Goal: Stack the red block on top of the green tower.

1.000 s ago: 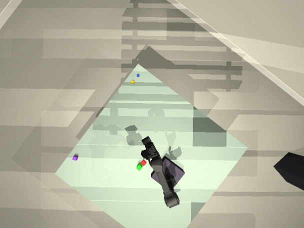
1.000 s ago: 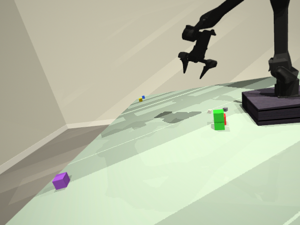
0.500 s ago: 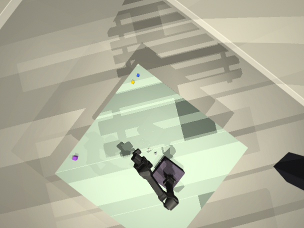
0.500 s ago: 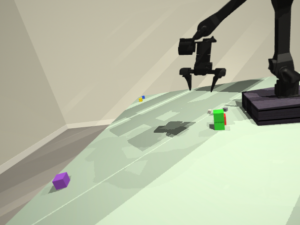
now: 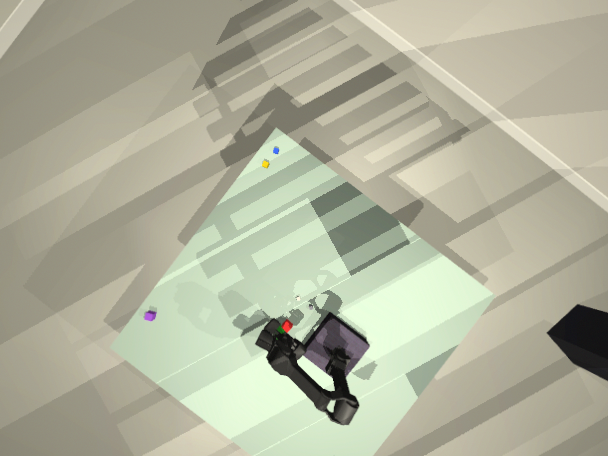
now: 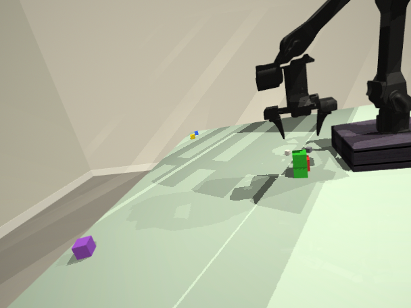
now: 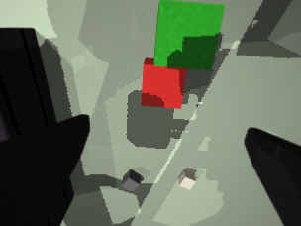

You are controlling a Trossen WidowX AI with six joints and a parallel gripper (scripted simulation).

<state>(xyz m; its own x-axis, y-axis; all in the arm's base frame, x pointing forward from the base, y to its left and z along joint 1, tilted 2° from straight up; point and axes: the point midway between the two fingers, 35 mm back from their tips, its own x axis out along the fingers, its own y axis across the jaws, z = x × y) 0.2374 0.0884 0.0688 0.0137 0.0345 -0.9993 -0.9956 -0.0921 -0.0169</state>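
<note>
My gripper tip is 80 mm above the red block. Round my gripper tip: grey piece 10 mm behind, 130 mm to the right, 90 mm below; then white piece 60 mm ahead, 120 mm to the right, 90 mm below; then purple cube 450 mm ahead, 450 mm to the left, 80 mm below.
</note>
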